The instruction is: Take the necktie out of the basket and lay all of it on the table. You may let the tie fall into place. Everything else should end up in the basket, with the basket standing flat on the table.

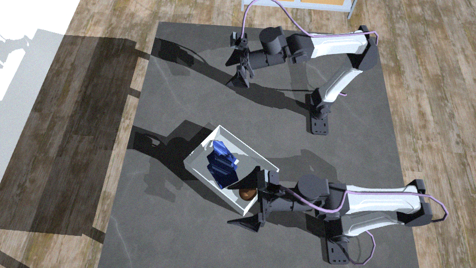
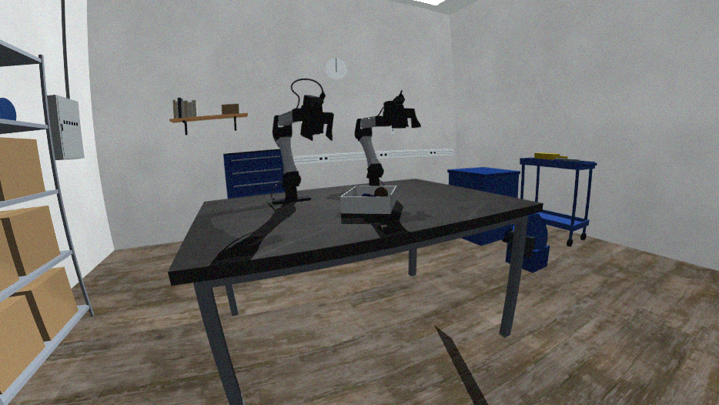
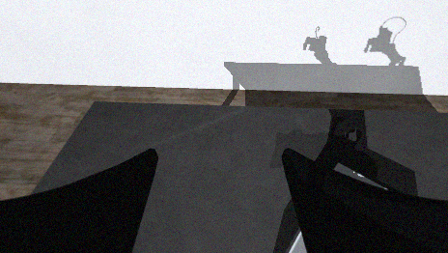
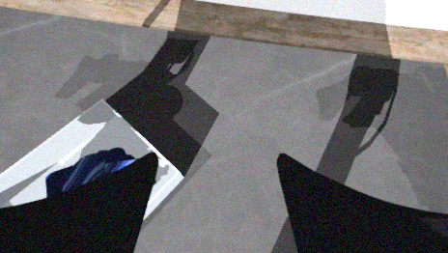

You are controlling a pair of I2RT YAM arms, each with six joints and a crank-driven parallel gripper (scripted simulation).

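Right now the white basket is 20 mm behind my right hand, 230 mm to the left of it and 290 mm below it. Also, from my right hand: brown ball 80 mm behind, 320 mm to the left, 270 mm below.
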